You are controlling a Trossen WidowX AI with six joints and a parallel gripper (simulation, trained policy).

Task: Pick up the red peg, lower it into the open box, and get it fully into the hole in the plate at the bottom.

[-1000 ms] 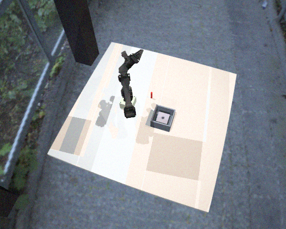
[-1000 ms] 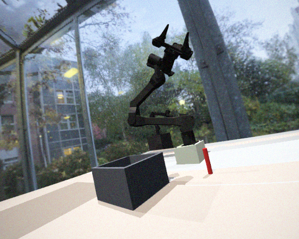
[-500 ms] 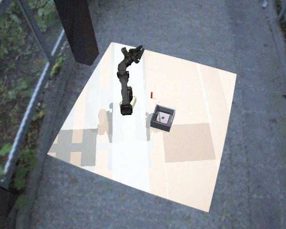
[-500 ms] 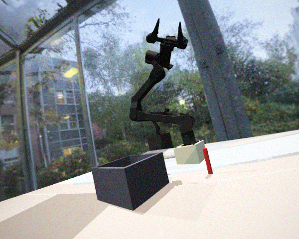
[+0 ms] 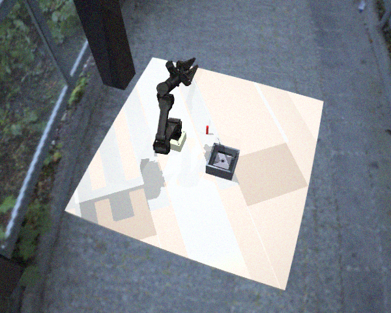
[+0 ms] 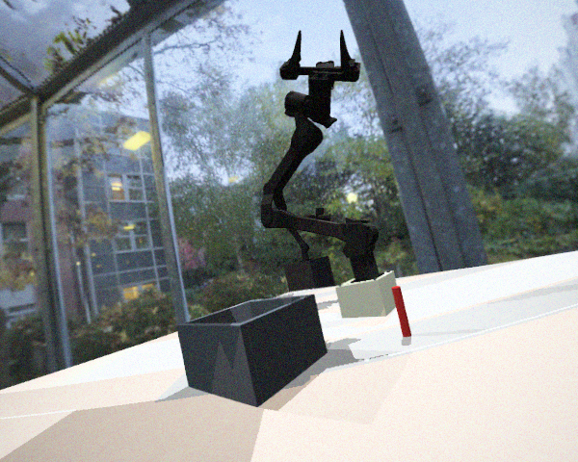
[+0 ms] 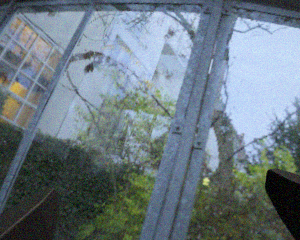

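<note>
My gripper tip is 50 mm short of the red peg, 30 mm to the right of it and 590 mm above it. The rest, counted from my gripper tip: dark box: 210 mm ahead, 150 mm to the right, 600 mm below.
</note>
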